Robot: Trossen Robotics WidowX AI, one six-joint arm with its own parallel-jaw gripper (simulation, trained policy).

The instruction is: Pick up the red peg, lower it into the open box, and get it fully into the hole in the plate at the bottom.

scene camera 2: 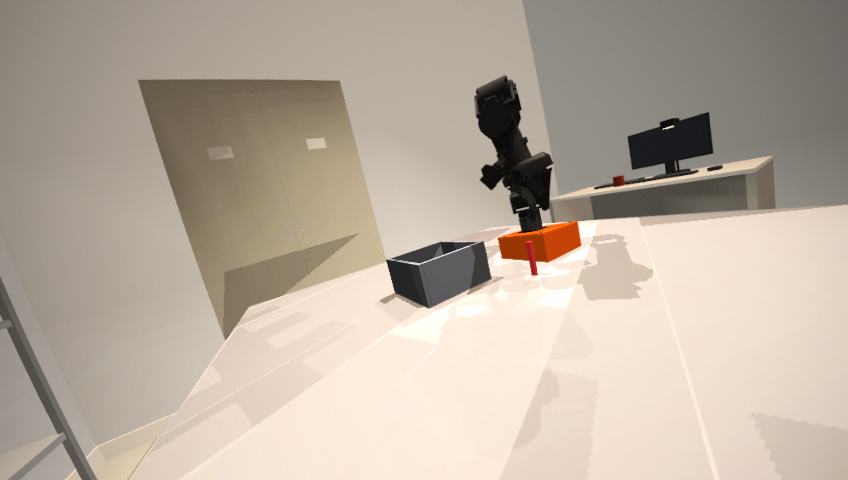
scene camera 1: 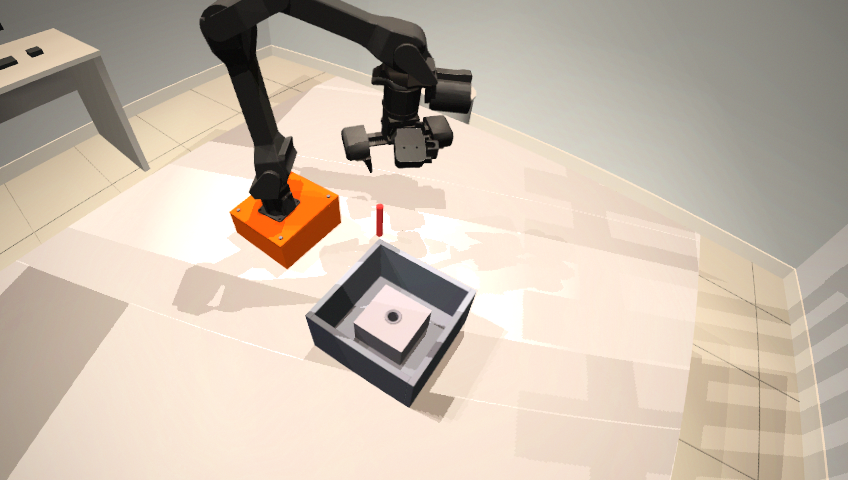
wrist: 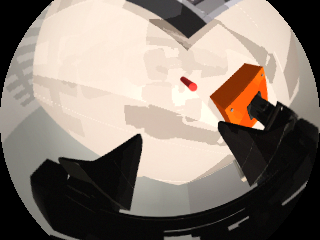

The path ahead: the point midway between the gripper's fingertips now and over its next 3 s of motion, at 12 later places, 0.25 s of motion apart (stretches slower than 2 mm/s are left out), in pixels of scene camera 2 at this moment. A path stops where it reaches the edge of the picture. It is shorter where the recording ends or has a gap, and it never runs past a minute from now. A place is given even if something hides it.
My gripper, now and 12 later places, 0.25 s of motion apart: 539,209; 536,214; 533,220; 532,230; 532,243; 532,256; 532,264; 532,268; 528,266; 519,257; 507,246; 495,237; 479,232
